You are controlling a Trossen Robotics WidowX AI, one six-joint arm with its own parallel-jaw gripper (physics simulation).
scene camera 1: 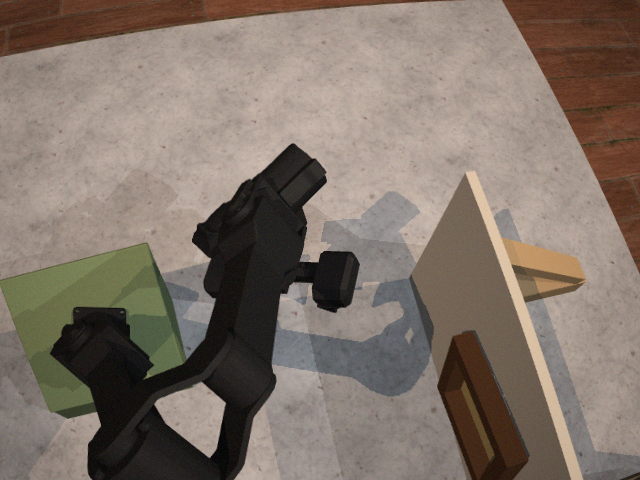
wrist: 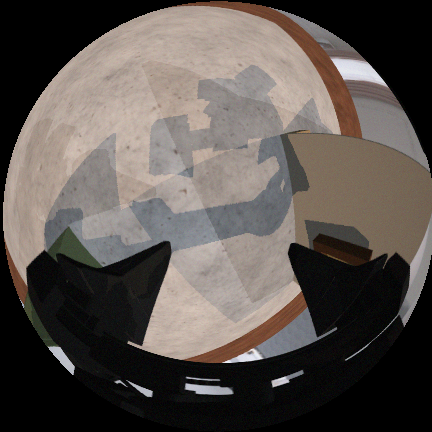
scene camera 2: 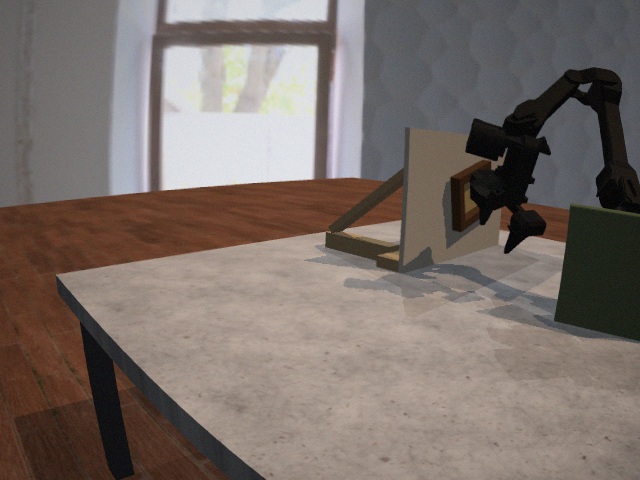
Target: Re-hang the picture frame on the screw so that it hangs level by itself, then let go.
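The brown picture frame (scene camera 1: 488,384) (scene camera 2: 457,206) (wrist: 340,246) is upright against the face of the pale panel (scene camera 1: 460,258) (scene camera 2: 426,180) (wrist: 360,180). The screw does not show, and I cannot tell how the frame bears on it or whether it is exactly level. My black gripper (scene camera 2: 495,236) (wrist: 232,249) is open with nothing between its fingers. It hangs above the table in front of the panel, apart from the frame. In the wrist view the right finger covers part of the frame. In scene camera 1 the arm hides one finger.
A green block (scene camera 1: 103,273) (scene camera 2: 599,268) (wrist: 72,245) stands on the table (scene camera 1: 310,93) (scene camera 2: 258,361) (wrist: 125,75), opposite the panel and beside the arm's base. A wooden brace (scene camera 1: 547,255) (scene camera 2: 367,201) props the panel from behind.
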